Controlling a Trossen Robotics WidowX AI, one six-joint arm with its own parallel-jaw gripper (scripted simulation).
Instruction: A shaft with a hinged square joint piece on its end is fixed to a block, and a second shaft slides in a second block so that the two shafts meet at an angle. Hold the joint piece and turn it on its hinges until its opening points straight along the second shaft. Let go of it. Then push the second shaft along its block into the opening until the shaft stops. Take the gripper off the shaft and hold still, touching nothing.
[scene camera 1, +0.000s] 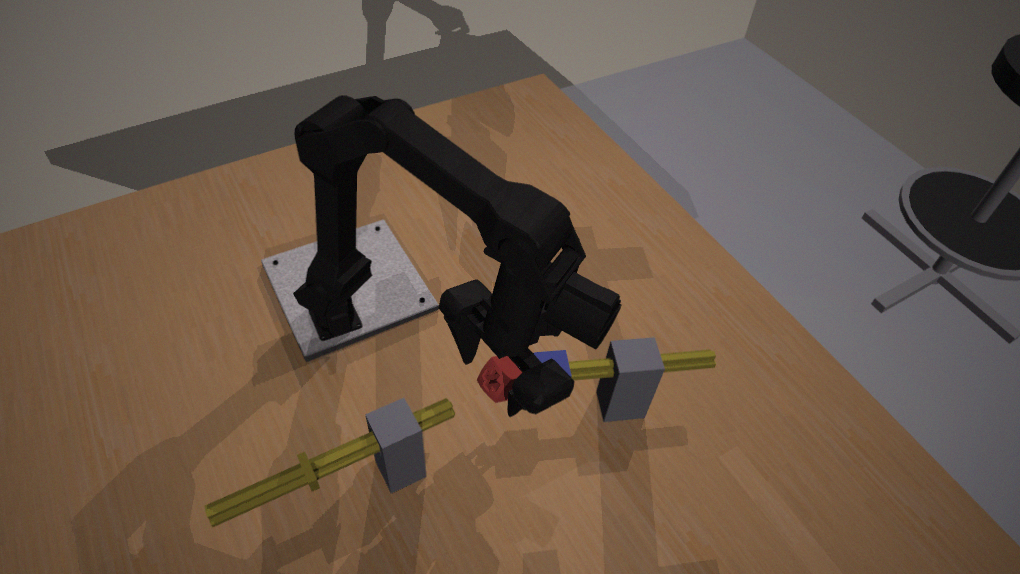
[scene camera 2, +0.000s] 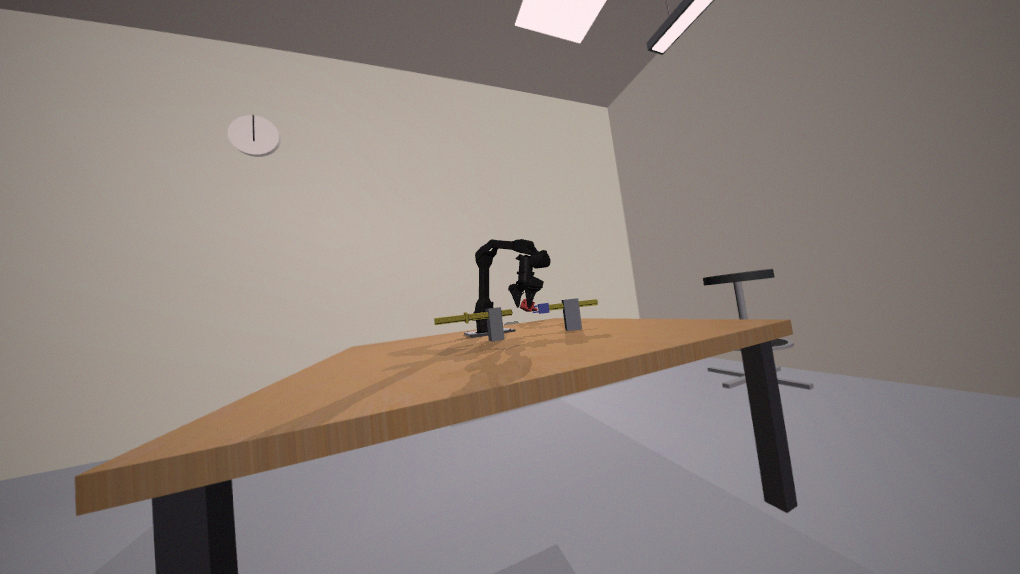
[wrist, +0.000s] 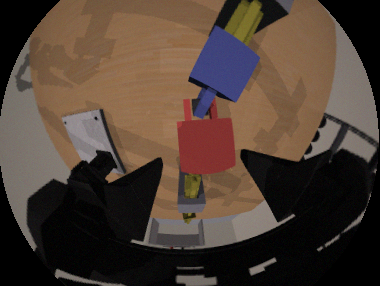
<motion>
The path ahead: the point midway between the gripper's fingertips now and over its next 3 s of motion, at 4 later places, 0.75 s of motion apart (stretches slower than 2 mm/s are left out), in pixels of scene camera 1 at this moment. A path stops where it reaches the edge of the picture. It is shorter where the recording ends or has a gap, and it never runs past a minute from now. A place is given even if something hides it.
My gripper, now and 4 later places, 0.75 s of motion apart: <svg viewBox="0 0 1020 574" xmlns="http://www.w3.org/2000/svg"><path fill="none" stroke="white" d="M489 388L489 398L489 401L494 401L488 397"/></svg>
</motion>
